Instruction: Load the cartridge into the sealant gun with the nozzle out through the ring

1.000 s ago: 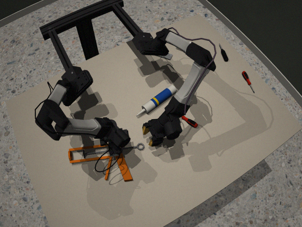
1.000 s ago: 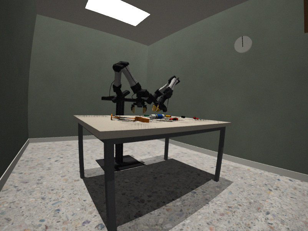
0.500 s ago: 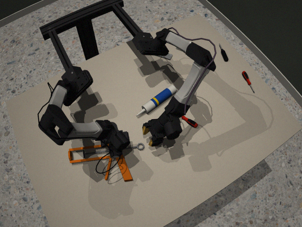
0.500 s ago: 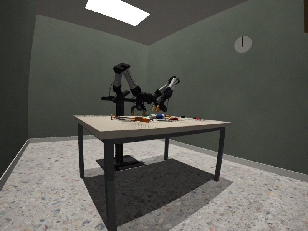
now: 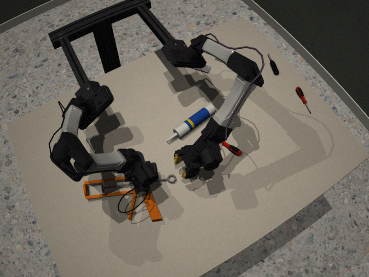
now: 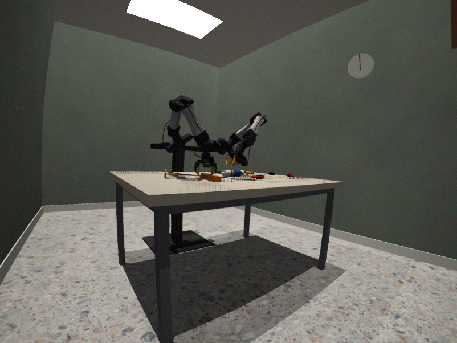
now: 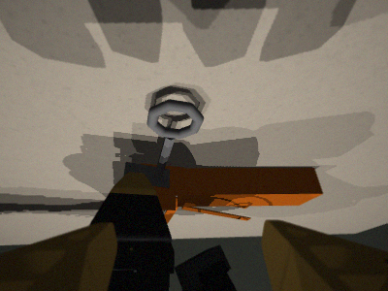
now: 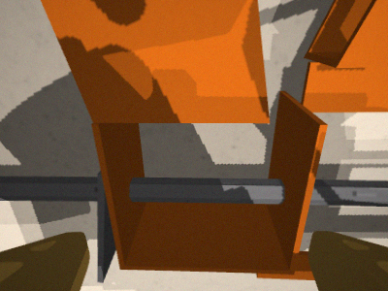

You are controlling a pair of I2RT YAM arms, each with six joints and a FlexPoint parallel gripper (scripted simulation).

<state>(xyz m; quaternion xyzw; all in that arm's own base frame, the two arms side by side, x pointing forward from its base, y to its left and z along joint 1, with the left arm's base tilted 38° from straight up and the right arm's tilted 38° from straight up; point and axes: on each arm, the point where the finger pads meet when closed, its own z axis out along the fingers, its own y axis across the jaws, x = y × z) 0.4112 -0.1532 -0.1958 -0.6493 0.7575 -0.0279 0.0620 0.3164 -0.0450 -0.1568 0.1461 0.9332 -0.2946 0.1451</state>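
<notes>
My right gripper is now 30 mm to the left of the plunger rod, 10 mm short of it and 10 mm above it. Round my right hand: cartridge 310 mm to the left, 100 mm behind; thumb plate 30 mm ahead, 20 mm to the left, 10 mm below; green-handled tool 520 mm to the left, 420 mm behind, 20 mm below.
</notes>
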